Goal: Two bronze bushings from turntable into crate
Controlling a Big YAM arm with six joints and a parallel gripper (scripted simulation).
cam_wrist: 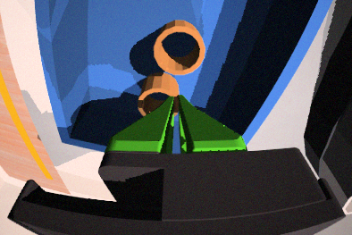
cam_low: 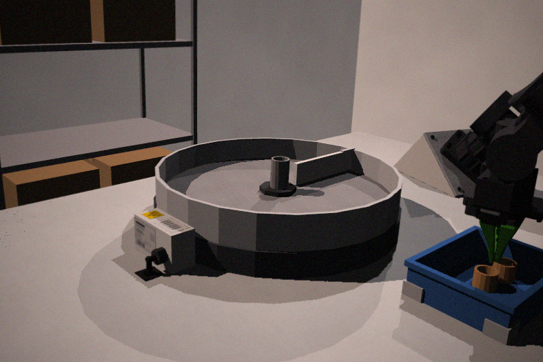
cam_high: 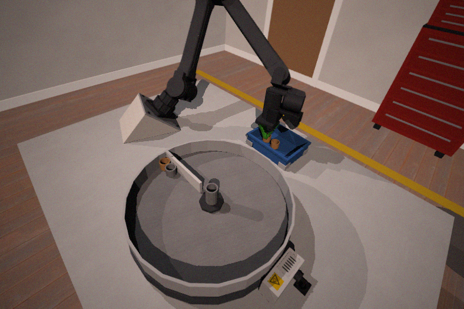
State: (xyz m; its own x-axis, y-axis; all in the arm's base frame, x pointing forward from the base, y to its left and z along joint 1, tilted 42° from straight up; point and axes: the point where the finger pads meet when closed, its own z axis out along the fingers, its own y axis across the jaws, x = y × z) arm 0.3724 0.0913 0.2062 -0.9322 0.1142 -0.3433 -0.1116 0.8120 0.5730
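The blue crate lies 5 cm ahead of my hand, 1 cm to the left of it and 1 cm below it. The rest, counted from my hand: turntable (6 cm ahead, 36 cm to the right, 2 cm above).
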